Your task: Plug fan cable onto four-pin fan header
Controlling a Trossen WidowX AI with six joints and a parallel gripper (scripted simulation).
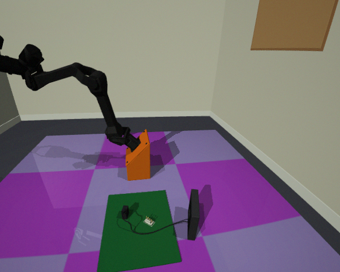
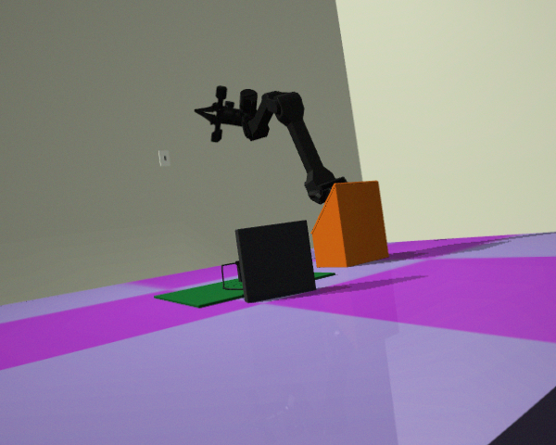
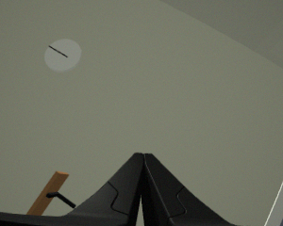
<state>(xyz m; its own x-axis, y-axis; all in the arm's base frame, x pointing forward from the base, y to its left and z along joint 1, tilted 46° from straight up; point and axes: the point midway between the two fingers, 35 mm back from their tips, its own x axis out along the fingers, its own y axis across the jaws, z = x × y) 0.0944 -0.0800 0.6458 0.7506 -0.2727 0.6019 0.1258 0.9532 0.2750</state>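
My gripper tip is 21 cm short of the black plug, 45 cm to the right of it and 53 cm above it. From my gripper tip the other things lie so: black fan (30 cm ahead, 67 cm to the left, 49 cm below); then green board (25 cm ahead, 50 cm to the left, 57 cm below); then white four-pin header (26 cm ahead, 53 cm to the left, 55 cm below).
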